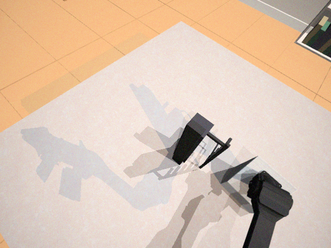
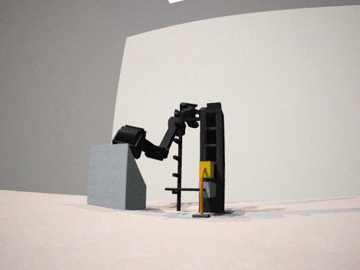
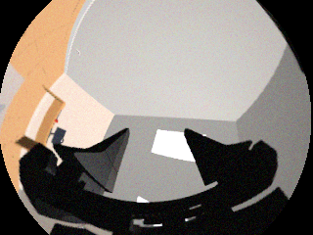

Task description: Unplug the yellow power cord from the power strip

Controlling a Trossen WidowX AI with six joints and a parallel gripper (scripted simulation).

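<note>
Now: the yellow plug 67 cm to the right of my gripper tip, 42 cm below it and 23 cm ahead of it. Also, from my gripper tip: thin black ladder-like frame 62 cm to the right, 40 cm below, 14 cm ahead.
</note>
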